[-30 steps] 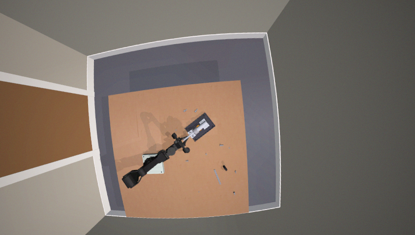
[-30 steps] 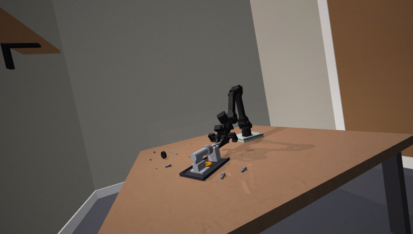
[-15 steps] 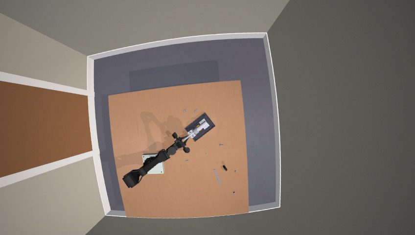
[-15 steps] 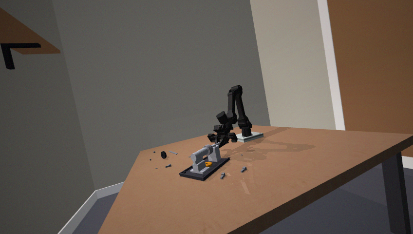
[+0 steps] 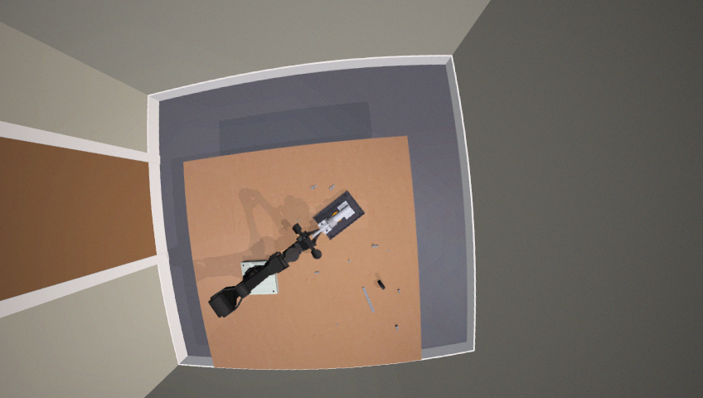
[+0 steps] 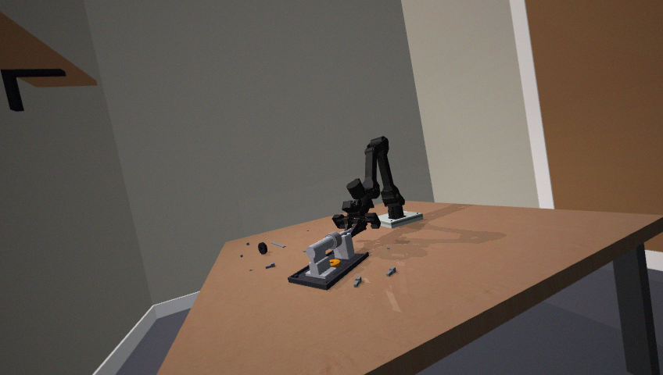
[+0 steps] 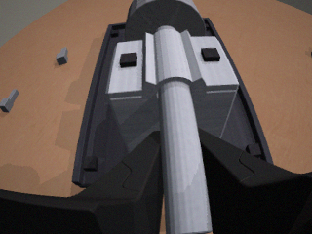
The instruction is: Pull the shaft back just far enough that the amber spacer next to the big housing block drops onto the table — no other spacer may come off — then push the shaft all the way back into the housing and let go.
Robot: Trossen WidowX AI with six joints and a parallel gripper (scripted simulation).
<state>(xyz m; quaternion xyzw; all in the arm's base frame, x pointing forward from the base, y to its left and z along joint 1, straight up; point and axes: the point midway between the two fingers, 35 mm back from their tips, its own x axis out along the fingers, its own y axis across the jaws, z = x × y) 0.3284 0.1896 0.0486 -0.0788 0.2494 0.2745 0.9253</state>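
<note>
My gripper tip is now 50 mm short of the grey steel shaft, 30 mm to the right of it and 20 mm below it. Also, from my gripper tip: black disc: 320 mm to the right, 290 mm ahead, 40 mm below; amber spacer: 80 mm ahead, 60 mm to the left, 50 mm below; thin grey strip: 420 mm to the right, 210 mm ahead, 60 mm below.
</note>
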